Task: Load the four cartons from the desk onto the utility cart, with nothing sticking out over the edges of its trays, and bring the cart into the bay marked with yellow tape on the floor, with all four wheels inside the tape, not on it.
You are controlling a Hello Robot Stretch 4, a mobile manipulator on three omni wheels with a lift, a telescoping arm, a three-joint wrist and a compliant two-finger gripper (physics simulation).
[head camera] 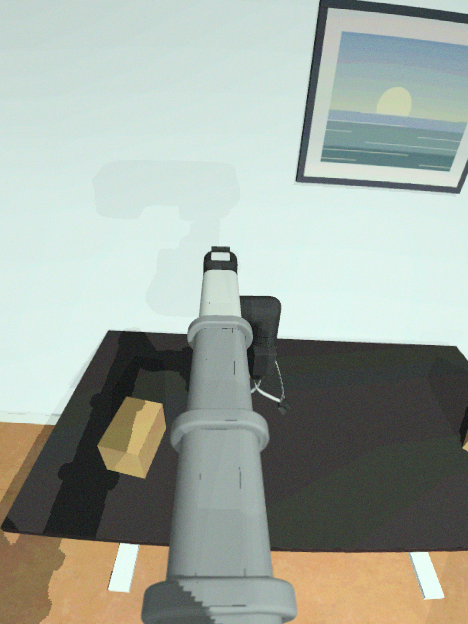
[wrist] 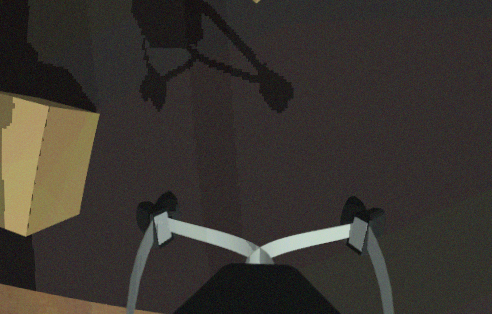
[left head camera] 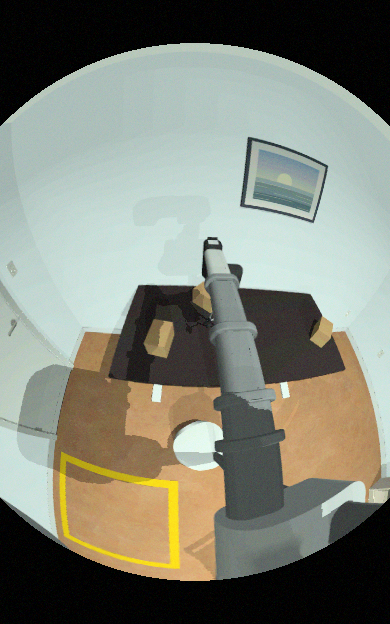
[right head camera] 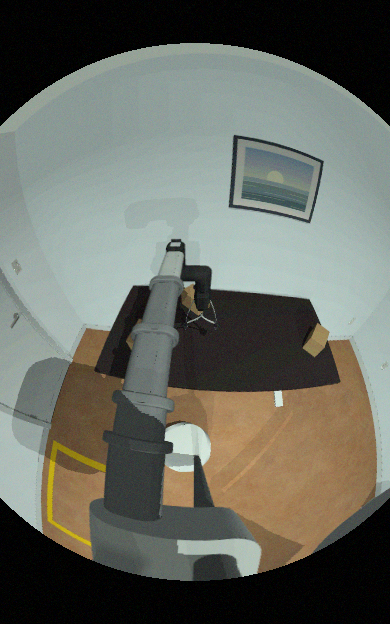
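One carton lies on the left part of the dark desk. A second carton is near the desk's back edge, partly behind the arm; a third carton is at its right end. My gripper is open and empty above the desk, right of the left carton and in front of the back one. The yellow tape bay is on the floor at lower left. A fourth carton and the cart do not show.
The telescoping arm reaches over the desk towards the wall. A framed picture hangs on that wall. A white round shape is low beside the arm. A door handle shows at left.
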